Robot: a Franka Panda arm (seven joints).
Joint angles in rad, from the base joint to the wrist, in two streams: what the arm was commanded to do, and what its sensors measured. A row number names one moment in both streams.
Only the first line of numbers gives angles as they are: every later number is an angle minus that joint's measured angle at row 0.
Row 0, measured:
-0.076 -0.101 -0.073 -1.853 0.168 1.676 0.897
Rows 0 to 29, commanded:
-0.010 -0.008 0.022 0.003 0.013 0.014 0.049
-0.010 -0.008 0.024 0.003 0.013 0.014 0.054
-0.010 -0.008 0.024 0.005 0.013 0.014 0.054
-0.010 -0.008 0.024 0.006 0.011 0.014 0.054
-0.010 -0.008 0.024 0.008 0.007 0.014 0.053
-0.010 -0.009 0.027 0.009 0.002 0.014 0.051
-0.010 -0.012 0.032 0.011 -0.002 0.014 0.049
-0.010 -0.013 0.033 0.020 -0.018 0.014 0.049
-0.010 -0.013 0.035 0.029 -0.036 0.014 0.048
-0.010 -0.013 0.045 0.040 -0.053 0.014 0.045
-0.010 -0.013 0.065 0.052 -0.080 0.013 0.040
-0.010 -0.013 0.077 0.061 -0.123 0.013 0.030
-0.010 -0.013 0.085 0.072 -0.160 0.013 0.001
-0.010 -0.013 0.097 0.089 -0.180 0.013 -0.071
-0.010 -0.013 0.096 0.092 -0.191 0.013 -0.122
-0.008 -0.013 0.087 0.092 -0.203 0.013 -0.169
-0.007 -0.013 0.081 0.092 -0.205 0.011 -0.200
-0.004 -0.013 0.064 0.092 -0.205 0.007 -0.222
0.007 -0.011 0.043 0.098 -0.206 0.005 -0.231
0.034 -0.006 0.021 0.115 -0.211 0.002 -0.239
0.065 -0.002 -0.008 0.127 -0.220 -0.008 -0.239
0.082 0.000 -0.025 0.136 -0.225 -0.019 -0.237
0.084 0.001 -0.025 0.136 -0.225 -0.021 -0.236
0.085 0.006 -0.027 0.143 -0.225 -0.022 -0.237
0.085 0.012 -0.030 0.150 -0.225 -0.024 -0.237
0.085 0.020 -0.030 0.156 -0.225 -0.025 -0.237
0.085 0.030 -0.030 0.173 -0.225 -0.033 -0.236
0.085 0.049 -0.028 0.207 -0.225 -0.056 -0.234
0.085 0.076 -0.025 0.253 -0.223 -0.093 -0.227
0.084 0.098 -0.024 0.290 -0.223 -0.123 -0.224
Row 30, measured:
0.074 0.019 -0.021 0.154 -0.206 -0.022 -0.233
